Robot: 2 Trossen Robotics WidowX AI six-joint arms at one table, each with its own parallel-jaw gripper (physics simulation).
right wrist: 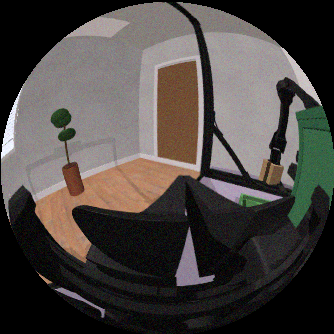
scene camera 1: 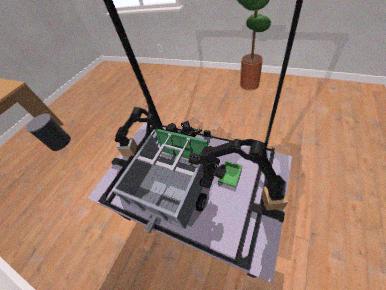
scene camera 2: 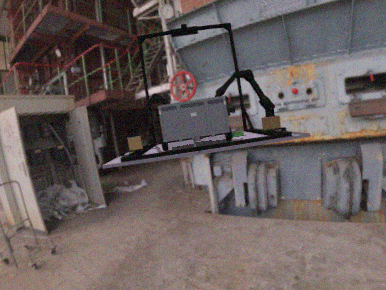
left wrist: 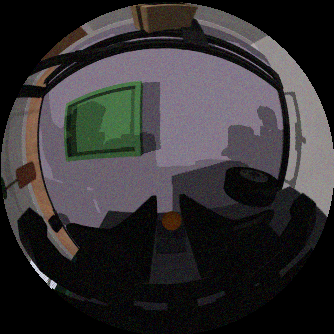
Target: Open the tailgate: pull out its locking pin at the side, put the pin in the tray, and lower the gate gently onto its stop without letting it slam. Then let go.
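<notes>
The green tailgate stands upright at the far end of the grey trailer. The pin's orange knob sits between the fingers of my left gripper, which is shut on it beside the trailer's side, near the gate end. The pin's shaft is hidden, so I cannot tell whether it is still in its hole. My right gripper is shut and empty, outside the gate. The green tray lies on the mat to the right of the trailer.
A black wheel is on the trailer's right side. The tow bar sticks out at the near end. Black frame rails edge the mat, and tall posts rise at the back. Light wooden blocks stand at the arm bases.
</notes>
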